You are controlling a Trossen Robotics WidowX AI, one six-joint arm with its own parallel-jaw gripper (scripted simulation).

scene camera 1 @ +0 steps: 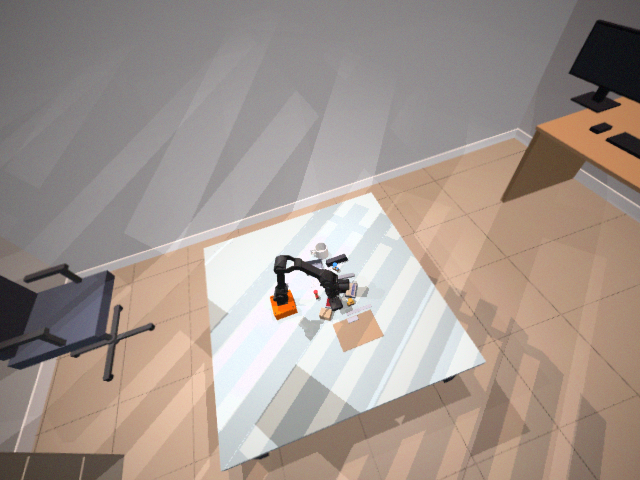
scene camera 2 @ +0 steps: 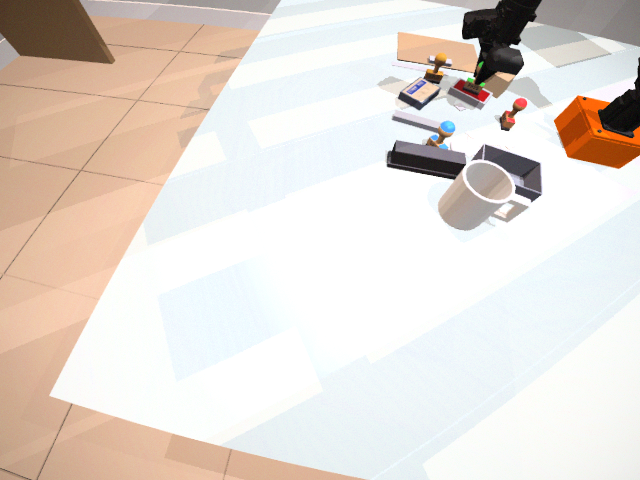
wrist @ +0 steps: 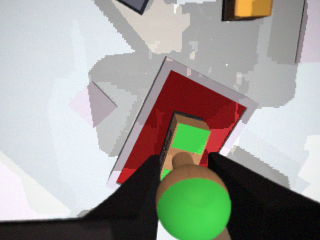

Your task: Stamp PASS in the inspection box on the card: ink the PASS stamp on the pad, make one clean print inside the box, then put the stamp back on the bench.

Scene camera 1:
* brown board: 362,328
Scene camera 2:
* gripper: 475,80
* mug: 482,188
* brown board: 412,48
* black bar: 406,156
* grey tray: 526,173
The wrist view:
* gripper: 183,161
